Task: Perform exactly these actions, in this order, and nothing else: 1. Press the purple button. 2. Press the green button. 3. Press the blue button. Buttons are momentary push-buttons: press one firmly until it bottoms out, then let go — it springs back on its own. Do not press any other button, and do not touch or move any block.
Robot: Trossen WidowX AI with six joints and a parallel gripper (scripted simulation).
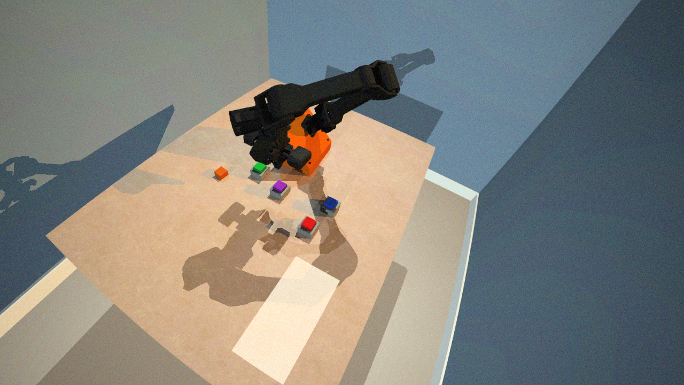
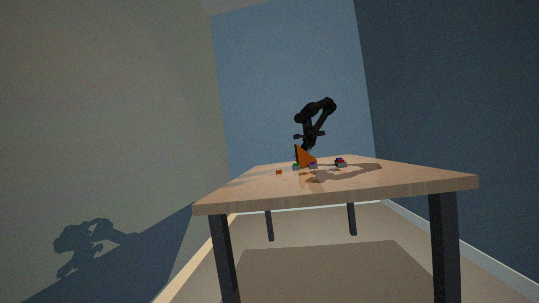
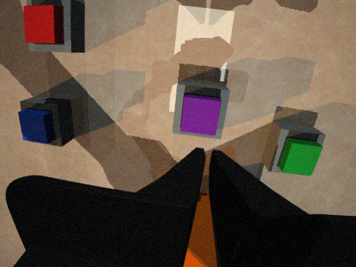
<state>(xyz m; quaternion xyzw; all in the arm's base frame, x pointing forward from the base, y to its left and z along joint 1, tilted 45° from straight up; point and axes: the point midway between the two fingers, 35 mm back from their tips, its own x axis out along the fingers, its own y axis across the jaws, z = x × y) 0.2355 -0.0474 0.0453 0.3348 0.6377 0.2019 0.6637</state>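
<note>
My gripper tip is 50 mm past the green button, 100 mm to the left of it and 90 mm above it. Round my gripper tip: blue button 10 mm behind, 170 mm to the left, 90 mm below; then purple button 90 mm below; then red button 90 mm ahead, 140 mm to the left, 90 mm below.
</note>
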